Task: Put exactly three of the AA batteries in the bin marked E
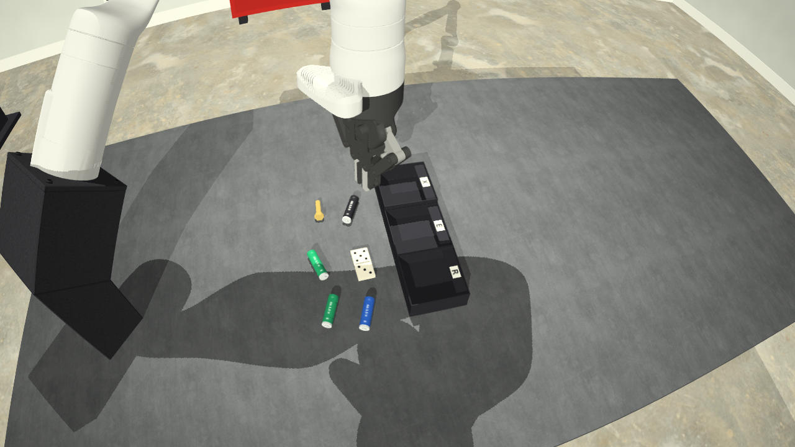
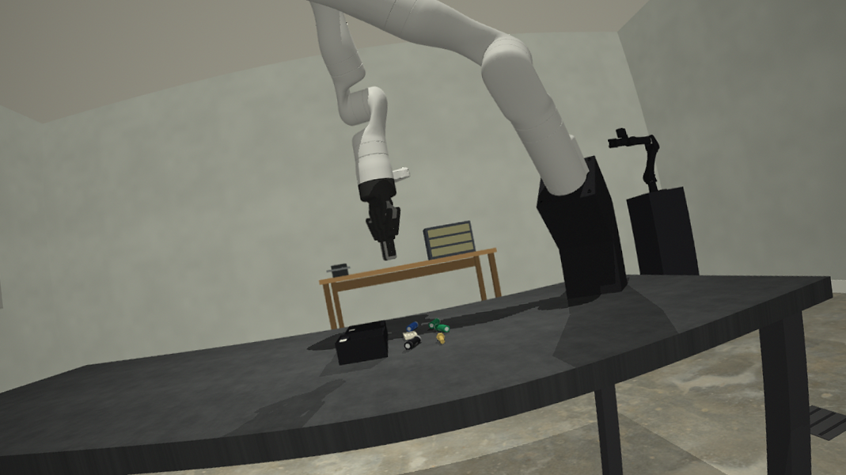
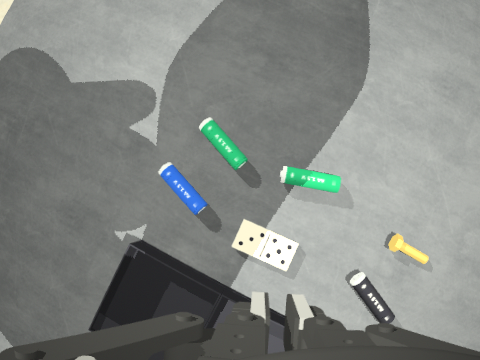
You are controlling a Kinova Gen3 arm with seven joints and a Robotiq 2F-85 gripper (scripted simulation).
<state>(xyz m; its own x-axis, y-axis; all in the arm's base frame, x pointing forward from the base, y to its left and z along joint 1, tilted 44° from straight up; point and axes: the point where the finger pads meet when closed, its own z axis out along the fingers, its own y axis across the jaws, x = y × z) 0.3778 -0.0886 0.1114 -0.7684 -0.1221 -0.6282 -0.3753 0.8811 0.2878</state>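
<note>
The black bin marked E lies 8 cm ahead of my hand, 2 cm to the left of it and 16 cm below it. From my hand the other things lie so: white domino (1 cm behind, 1 cm to the right, 18 cm below); then blue AA battery (2 cm behind, 10 cm to the right, 18 cm below); then black AA battery (2 cm behind, 9 cm to the left, 18 cm below).
</note>
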